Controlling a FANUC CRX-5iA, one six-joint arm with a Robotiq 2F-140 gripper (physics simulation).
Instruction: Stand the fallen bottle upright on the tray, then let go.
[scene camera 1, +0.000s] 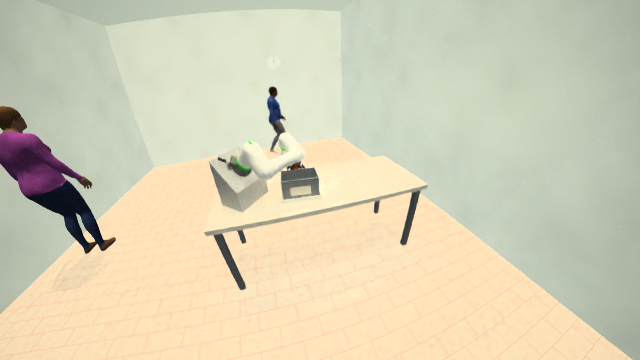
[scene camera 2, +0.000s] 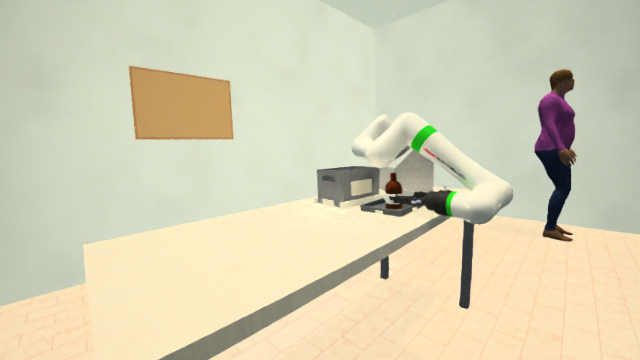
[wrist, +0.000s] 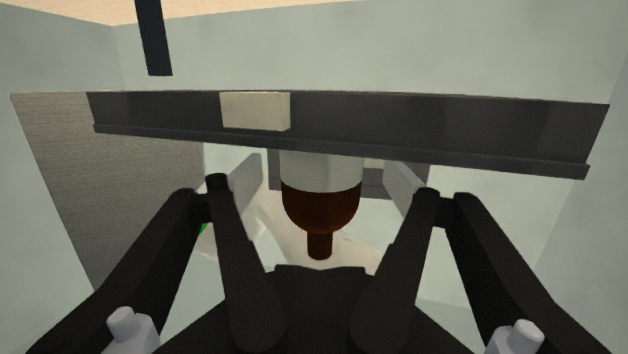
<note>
In view: the gripper (wrist: 322, 168) and a brown bottle (wrist: 320, 193).
</note>
